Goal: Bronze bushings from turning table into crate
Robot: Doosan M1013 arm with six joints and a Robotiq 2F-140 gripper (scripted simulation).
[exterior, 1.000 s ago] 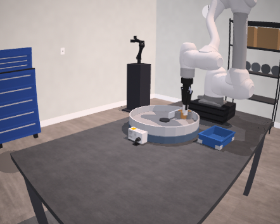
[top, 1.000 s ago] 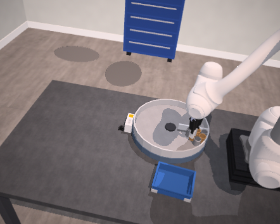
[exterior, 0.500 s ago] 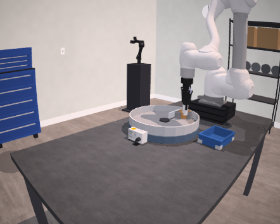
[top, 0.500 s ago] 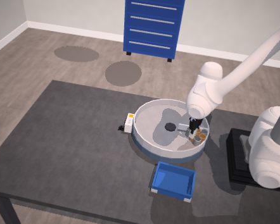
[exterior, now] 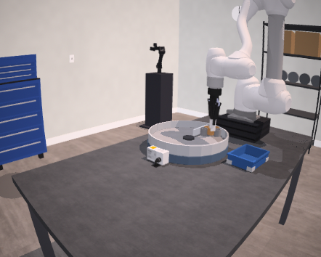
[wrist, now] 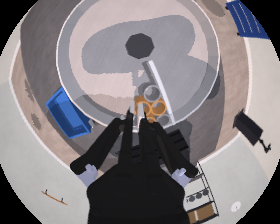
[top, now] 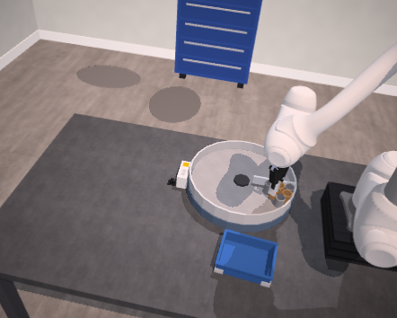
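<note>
My gripper is now 9 cm short of the blue crate, 26 cm to the right of it and 9 cm above it. From my hand the other things lie so: round turning table: 11 cm ahead, 8 cm to the right, 7 cm below.
</note>
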